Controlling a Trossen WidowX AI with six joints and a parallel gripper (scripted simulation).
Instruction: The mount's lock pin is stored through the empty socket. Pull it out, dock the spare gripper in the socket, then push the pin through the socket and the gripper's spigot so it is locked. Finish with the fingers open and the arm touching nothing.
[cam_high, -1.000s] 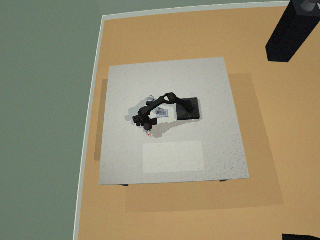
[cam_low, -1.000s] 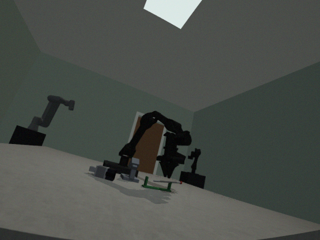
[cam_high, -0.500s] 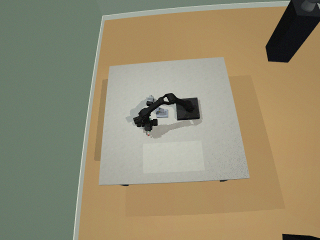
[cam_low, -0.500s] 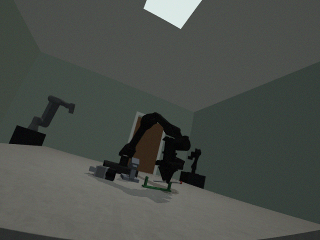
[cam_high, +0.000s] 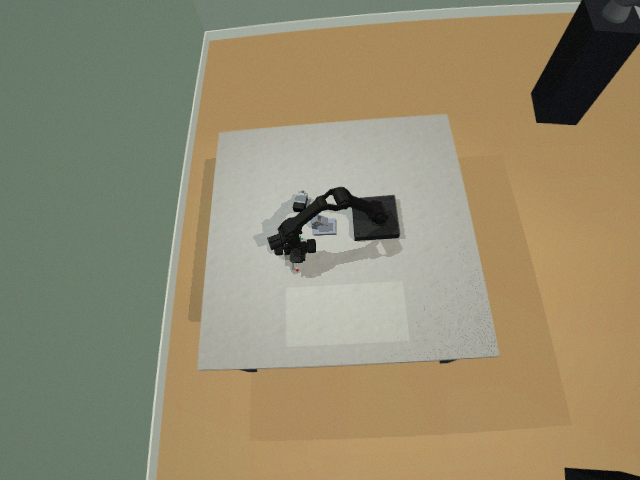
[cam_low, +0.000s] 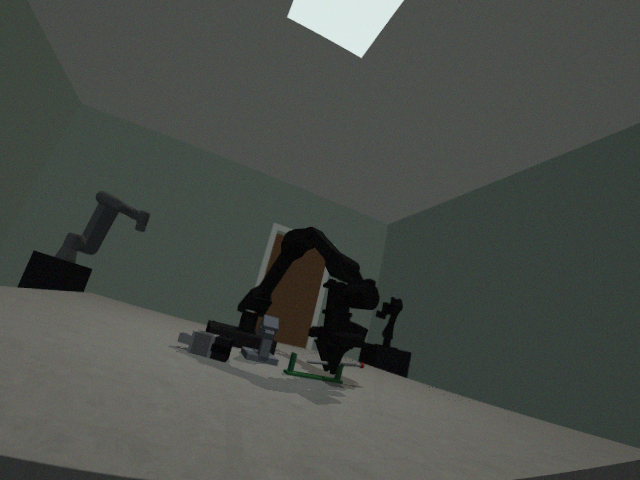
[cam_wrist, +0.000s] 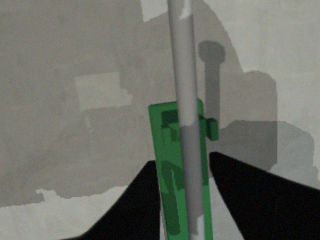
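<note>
The green rack is 40 mm to the right of my gripper tip, 10 mm ahead of it and 10 mm above it. The rest, counted from my gripper tip: spare gripper 290 mm to the right, 20 mm ahead; then grey mount socket 160 mm to the right, 90 mm behind, 40 mm above.
</note>
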